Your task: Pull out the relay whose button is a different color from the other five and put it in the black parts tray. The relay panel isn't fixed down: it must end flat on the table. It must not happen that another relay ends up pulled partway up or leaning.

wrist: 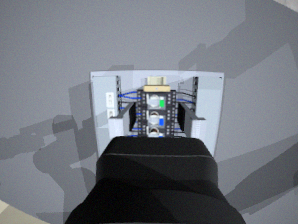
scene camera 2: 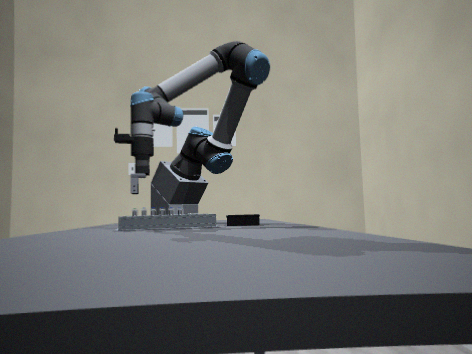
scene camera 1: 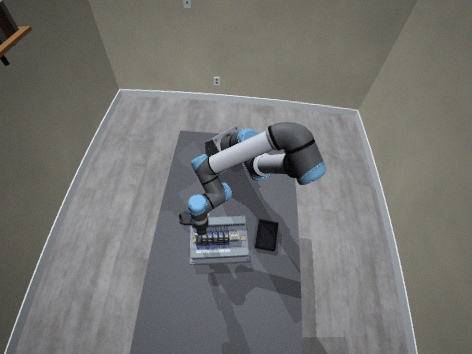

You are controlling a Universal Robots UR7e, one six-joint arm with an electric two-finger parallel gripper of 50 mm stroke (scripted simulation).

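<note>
Grey relay panel in the pictures. My gripper there too, and in the wrist view.
</note>
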